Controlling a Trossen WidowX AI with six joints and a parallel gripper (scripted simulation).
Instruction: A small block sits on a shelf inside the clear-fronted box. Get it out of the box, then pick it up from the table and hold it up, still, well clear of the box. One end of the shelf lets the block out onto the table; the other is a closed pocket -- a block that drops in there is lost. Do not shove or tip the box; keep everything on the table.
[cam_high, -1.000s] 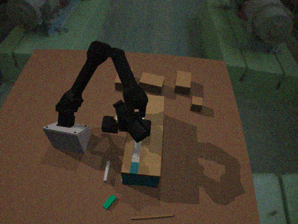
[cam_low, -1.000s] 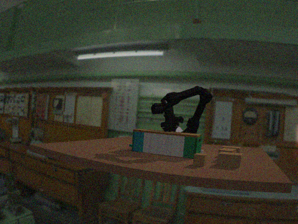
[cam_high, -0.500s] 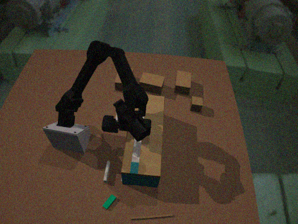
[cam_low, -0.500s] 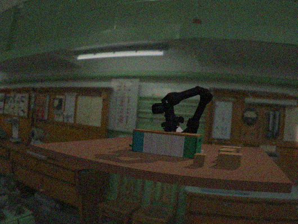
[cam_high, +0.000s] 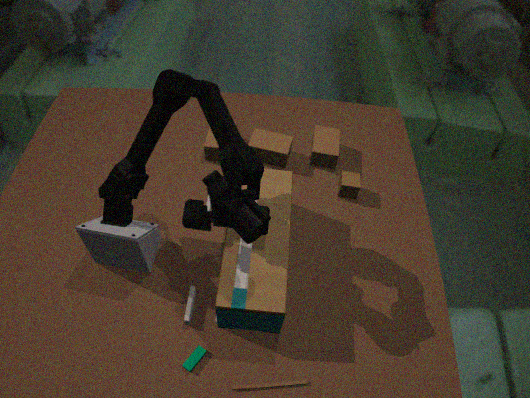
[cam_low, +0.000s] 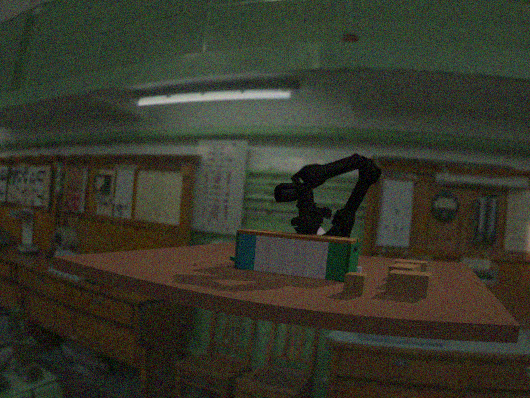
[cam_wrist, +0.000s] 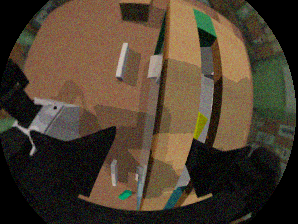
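My gripper tip is now 60 mm short of the yellow block and 20 mm to the right of it. The rest, counted from my gripper tip: thin stick 340 mm to the right, 120 mm ahead, 80 mm below; green tile 290 mm to the right, 80 mm below, 50 mm behind; long box 30 mm below, 30 mm ahead, 20 mm to the right.
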